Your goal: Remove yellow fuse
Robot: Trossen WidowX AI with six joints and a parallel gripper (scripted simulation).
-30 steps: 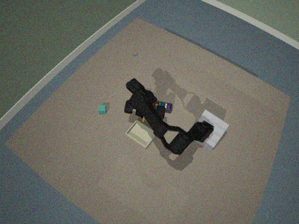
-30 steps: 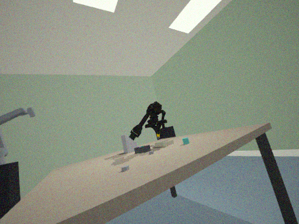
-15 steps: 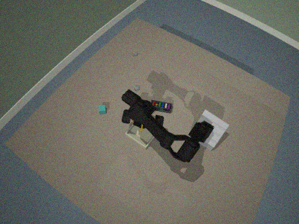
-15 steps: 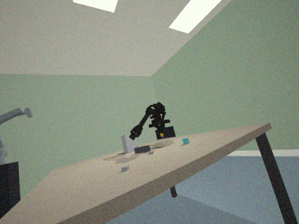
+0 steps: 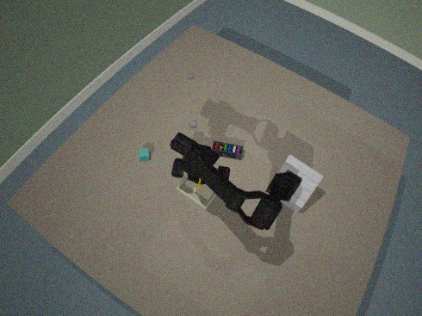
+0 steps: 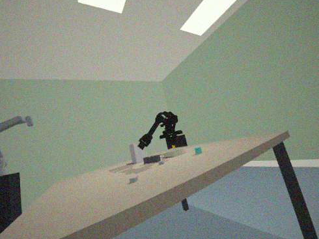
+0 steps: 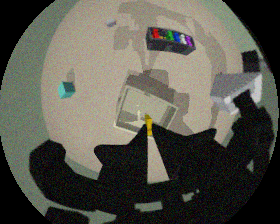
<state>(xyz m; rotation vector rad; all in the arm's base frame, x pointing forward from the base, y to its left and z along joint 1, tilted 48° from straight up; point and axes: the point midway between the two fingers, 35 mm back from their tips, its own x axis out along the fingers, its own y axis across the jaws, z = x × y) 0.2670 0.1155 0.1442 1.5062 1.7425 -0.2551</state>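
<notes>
Now: the yellow fuse 1 cm below my gripper tip. Round my gripper tip: cream tray (7 cm below); teal cube (25 cm ahead, 1 cm to the left, 5 cm below).
</notes>
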